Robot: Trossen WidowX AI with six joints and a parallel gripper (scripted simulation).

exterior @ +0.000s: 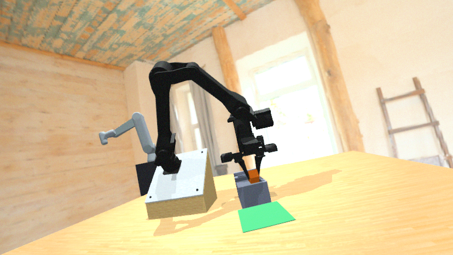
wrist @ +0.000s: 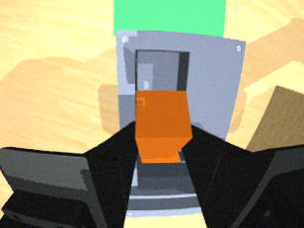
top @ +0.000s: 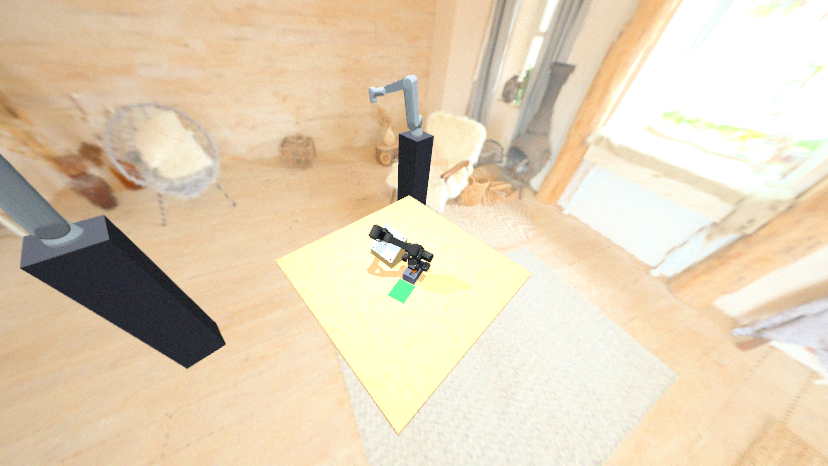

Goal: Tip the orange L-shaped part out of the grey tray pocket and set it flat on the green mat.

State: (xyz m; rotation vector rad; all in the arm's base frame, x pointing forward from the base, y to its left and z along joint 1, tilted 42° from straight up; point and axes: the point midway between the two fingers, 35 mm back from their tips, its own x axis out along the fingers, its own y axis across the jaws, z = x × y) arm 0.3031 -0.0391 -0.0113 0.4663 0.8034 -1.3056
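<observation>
Right now my gripper tip is 2 cm short of the green mat, 14 cm to the left of it and 8 cm above it. From my gripper tip the other things lie so: orange L-shaped part: 2 cm behind, 3 cm to the left, 3 cm below.
</observation>
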